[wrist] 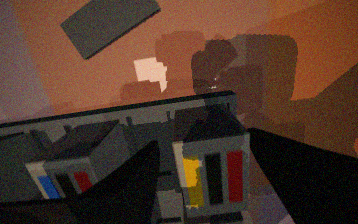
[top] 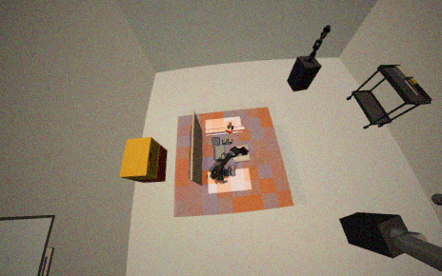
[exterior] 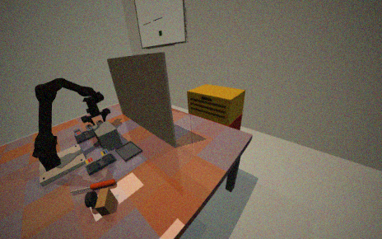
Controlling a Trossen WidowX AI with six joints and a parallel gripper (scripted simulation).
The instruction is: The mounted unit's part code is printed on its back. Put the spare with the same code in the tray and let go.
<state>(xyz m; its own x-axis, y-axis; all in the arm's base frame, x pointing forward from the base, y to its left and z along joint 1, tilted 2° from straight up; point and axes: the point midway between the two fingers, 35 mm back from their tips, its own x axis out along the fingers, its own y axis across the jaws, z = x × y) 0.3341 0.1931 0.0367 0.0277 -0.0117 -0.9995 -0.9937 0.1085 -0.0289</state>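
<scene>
My gripper tip is now 1 cm past the spare, 6 cm to the left of it and 2 cm below it. Also, from my gripper tip: flat dark tray (3 cm behind, 42 cm to the right, 1 cm below); tall grey panel (18 cm ahead, 27 cm to the right, 21 cm above); grey mounted unit (5 cm behind, 23 cm to the right, 3 cm above).
</scene>
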